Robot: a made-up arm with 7 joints. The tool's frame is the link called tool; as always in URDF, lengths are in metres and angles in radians. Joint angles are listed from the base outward.
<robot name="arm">
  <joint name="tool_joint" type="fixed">
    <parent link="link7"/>
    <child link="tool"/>
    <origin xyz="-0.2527 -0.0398 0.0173" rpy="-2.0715 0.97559 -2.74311"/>
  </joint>
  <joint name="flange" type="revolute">
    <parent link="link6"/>
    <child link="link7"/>
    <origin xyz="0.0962 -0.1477 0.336" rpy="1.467 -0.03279 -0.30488"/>
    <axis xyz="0 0 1"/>
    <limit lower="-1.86" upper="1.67"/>
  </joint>
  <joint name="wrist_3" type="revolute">
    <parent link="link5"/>
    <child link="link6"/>
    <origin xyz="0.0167 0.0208 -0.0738" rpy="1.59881 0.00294 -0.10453"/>
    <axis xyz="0 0 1"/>
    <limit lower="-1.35" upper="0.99"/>
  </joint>
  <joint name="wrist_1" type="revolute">
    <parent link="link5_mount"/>
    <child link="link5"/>
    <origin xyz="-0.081 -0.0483 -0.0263" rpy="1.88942 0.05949 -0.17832"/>
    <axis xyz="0 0 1"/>
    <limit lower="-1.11" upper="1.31"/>
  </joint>
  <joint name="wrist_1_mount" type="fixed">
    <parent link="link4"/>
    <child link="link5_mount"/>
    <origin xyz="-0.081 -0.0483 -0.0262"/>
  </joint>
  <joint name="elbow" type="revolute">
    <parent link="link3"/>
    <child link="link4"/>
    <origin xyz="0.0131 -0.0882 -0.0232" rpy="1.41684 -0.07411 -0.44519"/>
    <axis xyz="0 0 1"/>
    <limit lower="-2.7" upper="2"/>
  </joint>
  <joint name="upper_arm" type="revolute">
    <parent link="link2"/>
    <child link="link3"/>
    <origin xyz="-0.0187 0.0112 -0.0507" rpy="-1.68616 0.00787 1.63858"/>
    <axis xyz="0 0 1"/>
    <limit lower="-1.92" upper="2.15"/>
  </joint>
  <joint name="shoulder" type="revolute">
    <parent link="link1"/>
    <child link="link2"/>
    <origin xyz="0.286 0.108 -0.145" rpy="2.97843 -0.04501 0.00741"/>
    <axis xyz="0 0 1"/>
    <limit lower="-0.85" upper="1"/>
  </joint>
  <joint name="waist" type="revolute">
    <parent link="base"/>
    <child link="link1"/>
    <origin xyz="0.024 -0.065 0.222" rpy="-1.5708 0 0"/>
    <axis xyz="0 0 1"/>
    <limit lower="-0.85" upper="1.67"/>
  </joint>
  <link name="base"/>
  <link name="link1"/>
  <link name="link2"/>
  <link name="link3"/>
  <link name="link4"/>
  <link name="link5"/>
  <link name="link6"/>
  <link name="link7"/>
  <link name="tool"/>
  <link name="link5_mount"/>
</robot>
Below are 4 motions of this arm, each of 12 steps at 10 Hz.
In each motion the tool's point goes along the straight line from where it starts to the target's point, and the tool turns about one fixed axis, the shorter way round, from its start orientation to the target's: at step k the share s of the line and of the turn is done. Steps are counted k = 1, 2, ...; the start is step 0. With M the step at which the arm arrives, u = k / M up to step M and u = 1 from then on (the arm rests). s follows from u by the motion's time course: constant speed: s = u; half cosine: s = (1 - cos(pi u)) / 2; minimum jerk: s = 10 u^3 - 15 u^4 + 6 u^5.
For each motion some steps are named. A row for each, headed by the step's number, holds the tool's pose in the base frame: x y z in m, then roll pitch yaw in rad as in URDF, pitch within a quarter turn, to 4 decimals.
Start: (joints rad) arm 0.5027 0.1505 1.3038 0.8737 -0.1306 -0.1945 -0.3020
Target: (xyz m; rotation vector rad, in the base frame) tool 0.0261 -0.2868 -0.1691 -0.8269 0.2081 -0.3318
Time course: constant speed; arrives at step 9
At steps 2, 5, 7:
2: 0.2881 -0.3147 -0.3170 -0.4575 -0.0075 0.3641
5: 0.1758 -0.3027 -0.2536 -0.6183 0.0539 0.0499
7: 0.1010 -0.2948 -0.2114 -0.7329 0.0654 -0.1636

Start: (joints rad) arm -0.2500 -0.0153 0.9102 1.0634 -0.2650 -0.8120 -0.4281
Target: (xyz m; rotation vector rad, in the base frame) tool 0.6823 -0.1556 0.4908 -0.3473 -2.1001 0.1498
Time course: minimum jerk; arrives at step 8
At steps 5, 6, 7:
5: 0.7104 -0.1556 0.3727 -2.1360 -0.9792 2.1821
6: 0.6929 -0.1556 0.4464 -2.4988 -0.9777 2.4413
7: 0.6839 -0.1556 0.4839 -2.6766 -0.9573 2.5660

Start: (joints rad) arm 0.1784 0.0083 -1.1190 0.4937 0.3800 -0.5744 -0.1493
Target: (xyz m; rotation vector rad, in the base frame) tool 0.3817 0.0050 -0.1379 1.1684 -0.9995 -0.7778
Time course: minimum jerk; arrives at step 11
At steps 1, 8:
1: 0.4152 0.0571 0.2847 2.4747 0.0689 -0.6763
8: 0.3860 0.0118 -0.0831 1.6067 -0.1593 -1.1274

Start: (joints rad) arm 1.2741 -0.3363 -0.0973 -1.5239 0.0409 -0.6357 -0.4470
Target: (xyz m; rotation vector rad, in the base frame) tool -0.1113 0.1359 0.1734 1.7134 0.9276 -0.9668
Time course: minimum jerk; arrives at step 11
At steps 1, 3, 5, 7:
1: 0.2382 0.1437 0.1602 -1.8599 0.4340 2.5304
3: 0.1951 0.1428 0.1618 -1.9176 0.6032 2.4824
5: 0.0944 0.1405 0.1656 -2.1573 0.9820 2.2628
7: -0.0210 0.1379 0.1700 -3.1053 1.2693 1.3353

